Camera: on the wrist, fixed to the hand. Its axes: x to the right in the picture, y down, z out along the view.
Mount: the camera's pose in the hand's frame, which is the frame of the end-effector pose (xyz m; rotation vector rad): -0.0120 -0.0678 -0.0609 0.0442 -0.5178 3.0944
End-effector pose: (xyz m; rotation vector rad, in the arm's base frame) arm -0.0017 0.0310 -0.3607 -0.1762 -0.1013 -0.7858
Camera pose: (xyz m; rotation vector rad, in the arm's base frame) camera -0.0568 -0.0196 -0.4142 -0.2535 -0.1861 2.3589
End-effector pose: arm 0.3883 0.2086 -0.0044 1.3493 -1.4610 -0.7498
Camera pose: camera 0.4685 0.2173 -0.0485 -1.7776 -1.7707 1.1085
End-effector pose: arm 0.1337 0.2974 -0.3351 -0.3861 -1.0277 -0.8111
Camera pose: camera 0.1163 0.2194 -0.3805 -1.3825 0.1109 2.1305
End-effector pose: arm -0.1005 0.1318 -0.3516 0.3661 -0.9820 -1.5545
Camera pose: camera -0.0989 0.1160 -0.4421 -1.2066 -0.6129 1.3101
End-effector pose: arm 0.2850 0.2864 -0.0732 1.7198 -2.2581 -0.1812
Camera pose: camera 0.3690 0.2839 -0.0361 2.3436 1.8491 -0.1750
